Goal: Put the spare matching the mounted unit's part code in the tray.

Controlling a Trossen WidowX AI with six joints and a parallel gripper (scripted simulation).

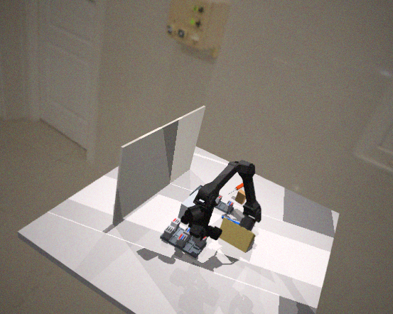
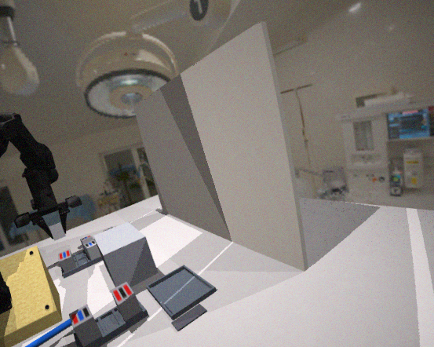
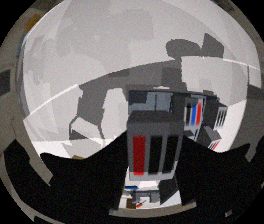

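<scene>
The tray lies 170 mm ahead of my gripper tip, 420 mm to the right of it and 90 mm below it. The rest, counted from my gripper tip: spare (30 mm above); then blue pen (80 mm behind, 330 mm to the right, 90 mm below); then grey box (130 mm ahead, 220 mm to the right, 40 mm below).
</scene>
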